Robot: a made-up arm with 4 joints.
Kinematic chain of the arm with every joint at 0, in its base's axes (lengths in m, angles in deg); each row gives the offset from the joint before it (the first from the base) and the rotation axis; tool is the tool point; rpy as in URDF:
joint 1: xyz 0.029 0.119 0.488 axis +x
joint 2: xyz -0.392 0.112 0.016 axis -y
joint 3: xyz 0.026 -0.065 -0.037 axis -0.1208 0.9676 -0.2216
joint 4: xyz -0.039 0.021 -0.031 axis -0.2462 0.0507 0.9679
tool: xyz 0.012 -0.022 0.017 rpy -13.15 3.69 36
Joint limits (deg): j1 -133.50..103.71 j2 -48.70..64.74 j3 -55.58..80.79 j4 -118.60..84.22
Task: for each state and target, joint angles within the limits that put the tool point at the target. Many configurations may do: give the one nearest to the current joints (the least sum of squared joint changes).
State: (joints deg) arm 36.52 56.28 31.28 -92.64
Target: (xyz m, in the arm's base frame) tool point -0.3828 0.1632 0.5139
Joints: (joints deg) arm 44.45 13.92 37.68 -51.64
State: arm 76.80 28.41 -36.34 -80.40
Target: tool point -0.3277 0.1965 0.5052
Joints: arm 69.10 30.26 -34.84 -75.38
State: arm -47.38 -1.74 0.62 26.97
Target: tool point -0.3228 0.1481 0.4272
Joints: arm -46.76 33.60 -17.34 46.84
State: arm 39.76 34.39 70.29 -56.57
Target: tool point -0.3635 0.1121 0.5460
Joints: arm 80.03 33.77 80.15 -36.08
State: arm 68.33 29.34 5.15 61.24
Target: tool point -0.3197 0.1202 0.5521
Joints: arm 94.89 51.06 4.84 44.54
